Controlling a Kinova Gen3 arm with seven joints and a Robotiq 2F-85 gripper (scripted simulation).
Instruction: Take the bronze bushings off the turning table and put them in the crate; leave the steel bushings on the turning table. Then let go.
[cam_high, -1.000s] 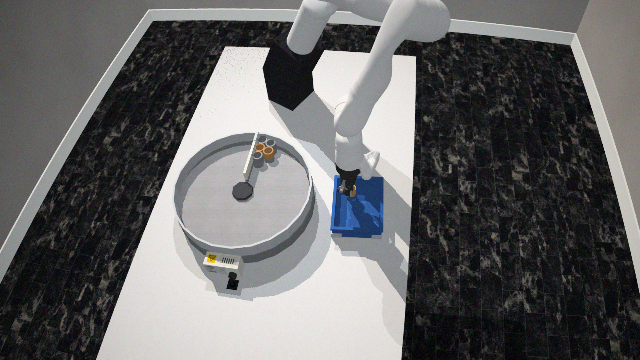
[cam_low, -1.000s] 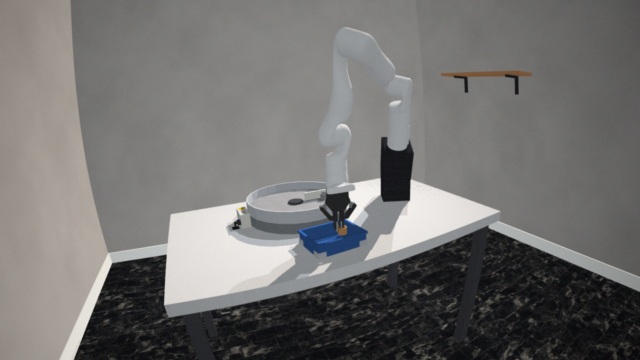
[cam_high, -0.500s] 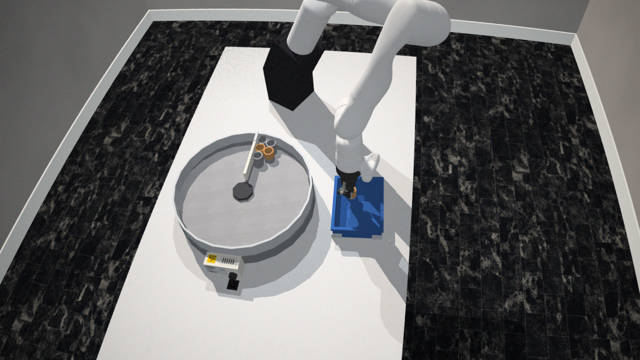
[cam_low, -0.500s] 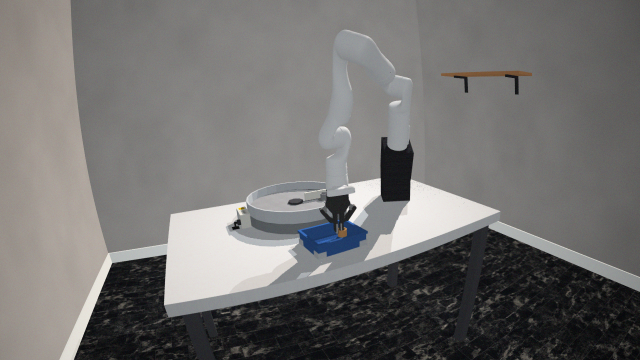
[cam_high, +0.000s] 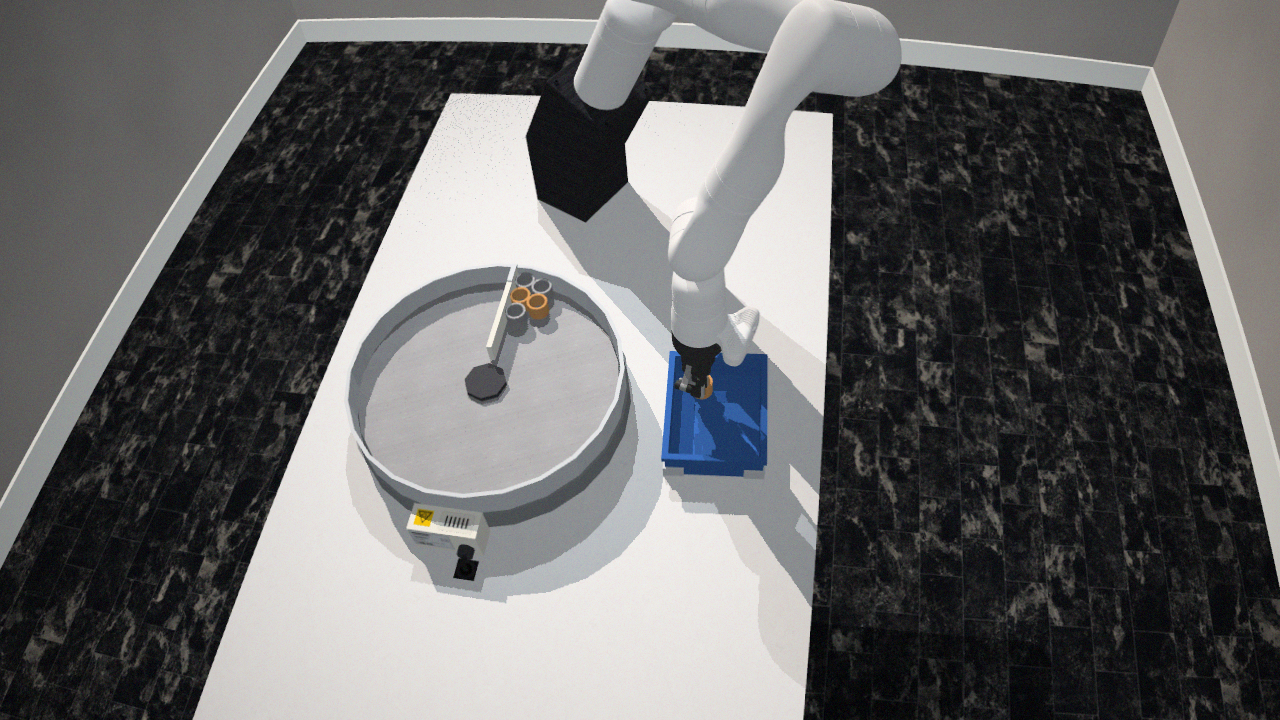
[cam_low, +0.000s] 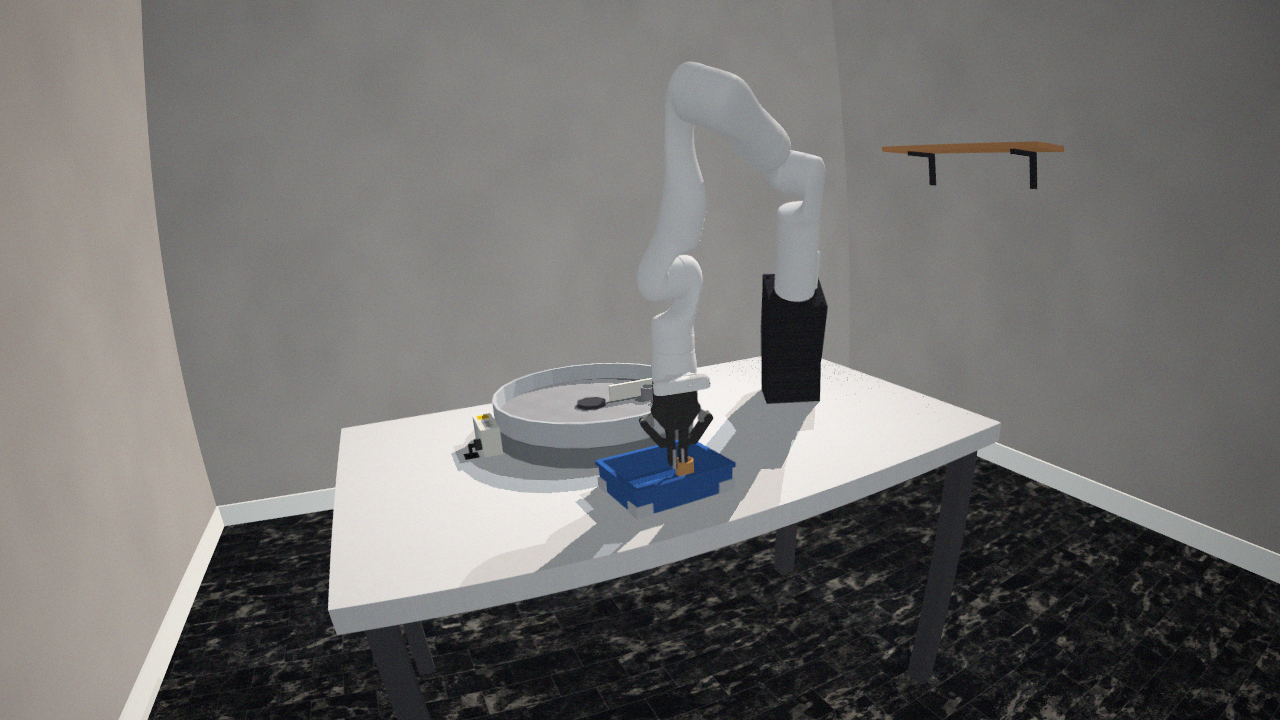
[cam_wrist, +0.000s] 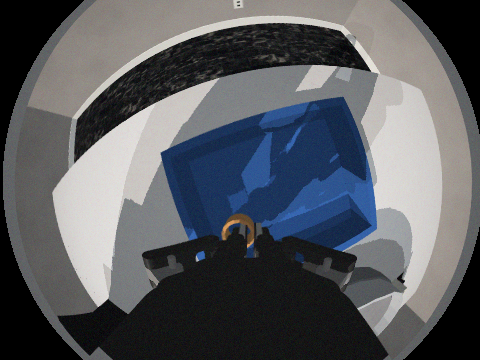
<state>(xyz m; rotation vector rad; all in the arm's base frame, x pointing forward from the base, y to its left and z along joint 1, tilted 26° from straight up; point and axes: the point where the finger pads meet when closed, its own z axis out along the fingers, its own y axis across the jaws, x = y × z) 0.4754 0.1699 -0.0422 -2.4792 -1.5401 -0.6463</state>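
My hand is 40 mm short of the blue crate, 20 mm to the right of it and 10 mm above it. From my hand the other things lie so: grey turning table (320 mm to the right, 10 mm above).
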